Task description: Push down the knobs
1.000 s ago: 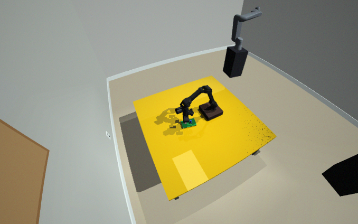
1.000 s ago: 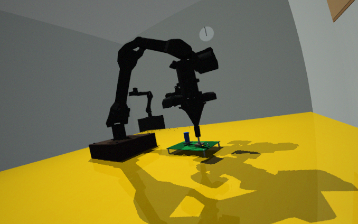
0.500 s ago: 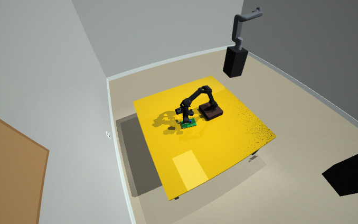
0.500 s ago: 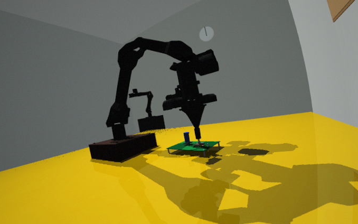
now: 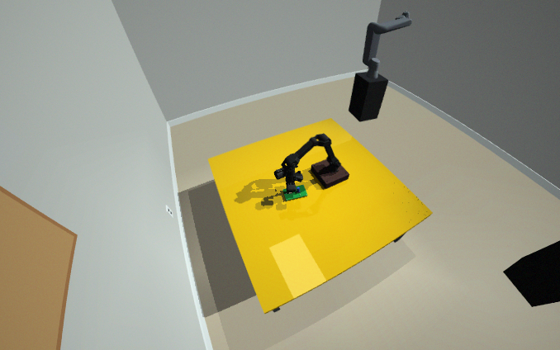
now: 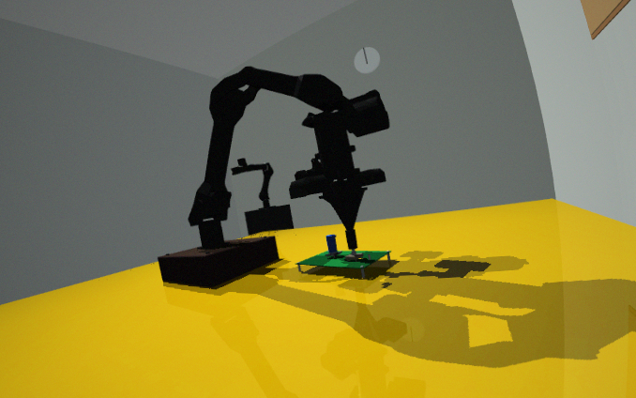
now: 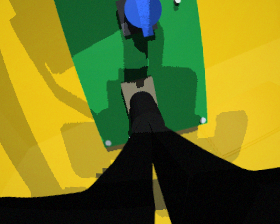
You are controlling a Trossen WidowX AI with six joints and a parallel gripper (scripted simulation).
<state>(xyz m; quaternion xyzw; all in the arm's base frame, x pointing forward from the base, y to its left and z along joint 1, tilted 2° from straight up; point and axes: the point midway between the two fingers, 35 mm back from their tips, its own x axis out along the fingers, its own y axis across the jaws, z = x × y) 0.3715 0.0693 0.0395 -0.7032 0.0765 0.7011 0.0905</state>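
My gripper tip is 2 cm above the black knob. From my gripper tip the other things lie so: blue knob (6 cm behind, 1 cm to the left, 3 cm below).
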